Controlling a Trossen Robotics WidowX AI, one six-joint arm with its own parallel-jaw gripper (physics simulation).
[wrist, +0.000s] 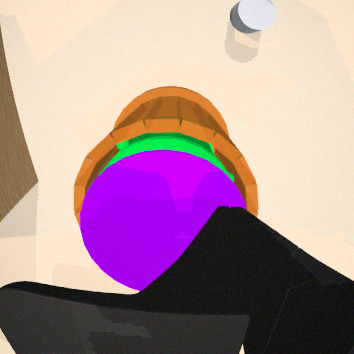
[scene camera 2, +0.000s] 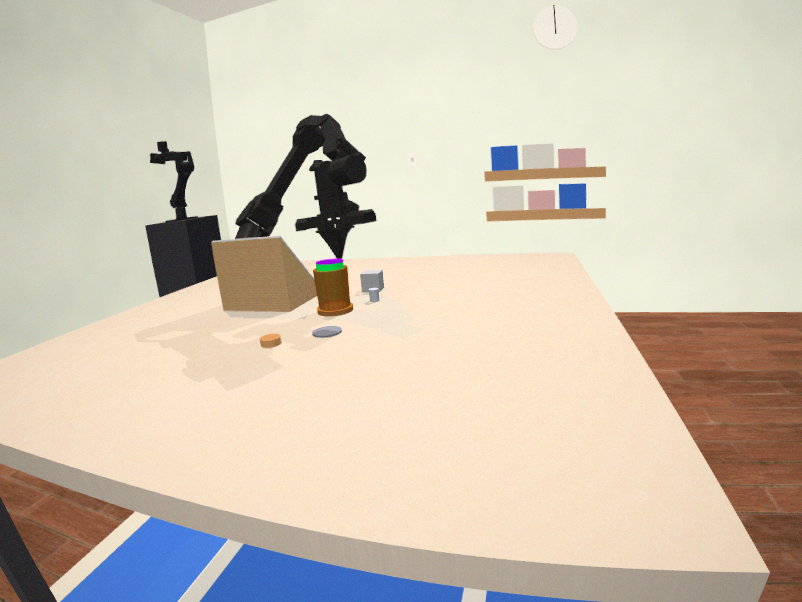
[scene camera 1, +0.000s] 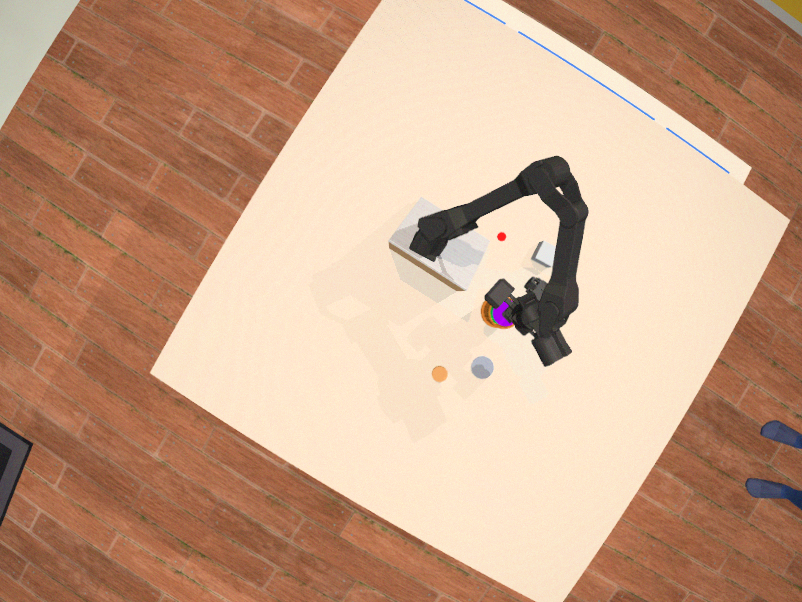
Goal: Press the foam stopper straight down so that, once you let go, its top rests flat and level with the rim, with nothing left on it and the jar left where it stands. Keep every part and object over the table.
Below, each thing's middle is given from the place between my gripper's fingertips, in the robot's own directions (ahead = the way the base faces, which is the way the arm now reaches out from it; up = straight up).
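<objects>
Relative to my hand: amber-brown jar (scene camera 2: 332, 287), 6 cm below and 2 cm behind; foam stopper (wrist: 152, 197), 2 cm below and 2 cm behind.
</objects>
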